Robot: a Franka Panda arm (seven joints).
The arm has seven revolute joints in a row. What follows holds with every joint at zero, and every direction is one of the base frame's.
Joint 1 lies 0.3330 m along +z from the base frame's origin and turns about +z.
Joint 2 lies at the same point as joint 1 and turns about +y.
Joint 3 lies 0.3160 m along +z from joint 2 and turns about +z.
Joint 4 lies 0.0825 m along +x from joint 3 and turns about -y.
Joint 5 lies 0.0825 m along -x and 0.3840 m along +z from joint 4 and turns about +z.
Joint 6 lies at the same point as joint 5 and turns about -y.
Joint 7 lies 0.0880 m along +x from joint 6 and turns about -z.
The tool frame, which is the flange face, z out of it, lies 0.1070 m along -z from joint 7; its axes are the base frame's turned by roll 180.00, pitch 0.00 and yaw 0.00 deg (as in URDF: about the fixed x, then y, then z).
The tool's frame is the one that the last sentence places.
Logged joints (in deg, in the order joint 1, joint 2, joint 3, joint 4, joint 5, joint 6, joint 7), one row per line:
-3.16, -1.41, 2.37, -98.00, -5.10, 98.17, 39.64
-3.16, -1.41, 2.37, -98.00, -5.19, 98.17, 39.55
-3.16, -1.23, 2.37, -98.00, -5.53, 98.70, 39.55
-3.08, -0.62, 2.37, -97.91, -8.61, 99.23, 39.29
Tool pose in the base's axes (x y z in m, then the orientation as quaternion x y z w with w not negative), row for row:
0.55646, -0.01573, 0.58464, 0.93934, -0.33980, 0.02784, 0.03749
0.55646, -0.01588, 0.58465, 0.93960, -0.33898, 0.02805, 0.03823
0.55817, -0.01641, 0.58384, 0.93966, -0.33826, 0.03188, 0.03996
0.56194, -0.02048, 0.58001, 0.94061, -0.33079, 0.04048, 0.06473
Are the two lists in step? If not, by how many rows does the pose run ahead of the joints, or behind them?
They are in step.
